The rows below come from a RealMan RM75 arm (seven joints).
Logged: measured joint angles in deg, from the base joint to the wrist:
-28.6, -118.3, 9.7, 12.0, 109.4, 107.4, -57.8
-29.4, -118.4, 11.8, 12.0, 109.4, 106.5, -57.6
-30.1, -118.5, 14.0, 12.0, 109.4, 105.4, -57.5
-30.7, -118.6, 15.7, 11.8, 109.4, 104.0, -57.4
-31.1, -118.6, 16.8, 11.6, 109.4, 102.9, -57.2
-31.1, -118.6, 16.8, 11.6, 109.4, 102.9, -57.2
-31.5, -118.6, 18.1, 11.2, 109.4, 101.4, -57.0
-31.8, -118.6, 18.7, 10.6, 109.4, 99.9, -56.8
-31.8, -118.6, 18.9, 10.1, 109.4, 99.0, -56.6
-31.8, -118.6, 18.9, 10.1, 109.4, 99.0, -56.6
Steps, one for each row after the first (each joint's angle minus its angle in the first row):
-0.8, -0.1, 2.1, 0.0, 0.0, -0.9, 0.2
-1.5, -0.2, 4.3, 0.0, 0.0, -2.0, 0.3
-2.1, -0.3, 6.0, -0.2, 0.0, -3.4, 0.4
-2.5, -0.3, 7.1, -0.4, 0.0, -4.5, 0.6
-2.5, -0.3, 7.1, -0.4, 0.0, -4.5, 0.6
-2.9, -0.3, 8.4, -0.8, 0.0, -6.0, 0.8
-3.2, -0.3, 9.0, -1.4, 0.0, -7.5, 1.0
-3.2, -0.3, 9.2, -1.9, 0.0, -8.4, 1.2
-3.2, -0.3, 9.2, -1.9, 0.0, -8.4, 1.2

